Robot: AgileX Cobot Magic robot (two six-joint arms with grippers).
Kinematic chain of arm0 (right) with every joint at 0, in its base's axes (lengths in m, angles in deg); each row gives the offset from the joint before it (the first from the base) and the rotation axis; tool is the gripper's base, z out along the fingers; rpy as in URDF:
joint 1: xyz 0 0 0.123 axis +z
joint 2: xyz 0 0 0 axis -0.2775 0.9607 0
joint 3: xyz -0.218 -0.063 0.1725 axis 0.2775 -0.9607 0
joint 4: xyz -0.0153 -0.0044 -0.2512 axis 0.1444 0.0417 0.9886
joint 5: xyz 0 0 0 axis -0.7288 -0.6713 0.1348
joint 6: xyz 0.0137 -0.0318 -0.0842 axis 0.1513 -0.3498 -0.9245
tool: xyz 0 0 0 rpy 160.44 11.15 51.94
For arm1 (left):
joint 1: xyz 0 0 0.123 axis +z
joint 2: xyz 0 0 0 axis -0.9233 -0.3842 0
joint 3: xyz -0.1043 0.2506 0.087 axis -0.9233 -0.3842 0
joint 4: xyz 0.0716 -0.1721 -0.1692 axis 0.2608 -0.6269 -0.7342
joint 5: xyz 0 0 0 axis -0.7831 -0.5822 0.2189
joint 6: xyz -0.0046 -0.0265 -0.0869 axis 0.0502 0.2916 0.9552
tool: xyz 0 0 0 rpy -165.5 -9.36 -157.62
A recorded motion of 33 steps. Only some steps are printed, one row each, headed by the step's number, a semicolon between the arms.
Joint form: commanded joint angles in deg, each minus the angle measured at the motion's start. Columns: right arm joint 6, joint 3, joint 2, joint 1, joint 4, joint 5; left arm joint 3, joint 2, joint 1, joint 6, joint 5, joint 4.
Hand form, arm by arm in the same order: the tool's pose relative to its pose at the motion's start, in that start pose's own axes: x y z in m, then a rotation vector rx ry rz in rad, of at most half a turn. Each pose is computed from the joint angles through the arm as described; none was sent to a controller.
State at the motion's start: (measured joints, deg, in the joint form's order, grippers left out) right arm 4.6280 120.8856 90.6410 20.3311 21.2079 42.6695; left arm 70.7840 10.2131 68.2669 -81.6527 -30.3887 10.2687
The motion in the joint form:
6: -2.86 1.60 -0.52 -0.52 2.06 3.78; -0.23 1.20 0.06 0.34 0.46 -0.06
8: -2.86 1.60 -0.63 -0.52 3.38 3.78; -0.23 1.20 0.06 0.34 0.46 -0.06
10: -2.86 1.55 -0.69 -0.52 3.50 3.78; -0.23 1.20 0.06 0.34 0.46 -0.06
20: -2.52 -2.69 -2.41 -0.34 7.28 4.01; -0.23 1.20 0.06 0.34 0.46 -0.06
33: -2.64 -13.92 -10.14 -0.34 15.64 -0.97; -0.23 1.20 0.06 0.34 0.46 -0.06
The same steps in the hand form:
6: 0.0051 0.0151 0.0054 -0.0992 0.0223 -0.0390; 0.0016 -0.0003 -0.0019 -0.0013 -0.0249 -0.0047
8: 0.0071 0.0160 0.0052 -0.1034 0.0439 -0.0462; 0.0016 -0.0003 -0.0019 -0.0013 -0.0249 -0.0047
10: 0.0072 0.0162 0.0050 -0.1038 0.0458 -0.0469; 0.0016 -0.0003 -0.0019 -0.0013 -0.0249 -0.0047
20: 0.0028 0.0138 -0.0087 -0.0796 0.1041 -0.0907; 0.0016 -0.0003 -0.0019 -0.0013 -0.0249 -0.0047
33: -0.0132 0.0156 -0.0483 0.0436 0.2376 -0.1860; 0.0016 -0.0003 -0.0019 -0.0013 -0.0249 -0.0047

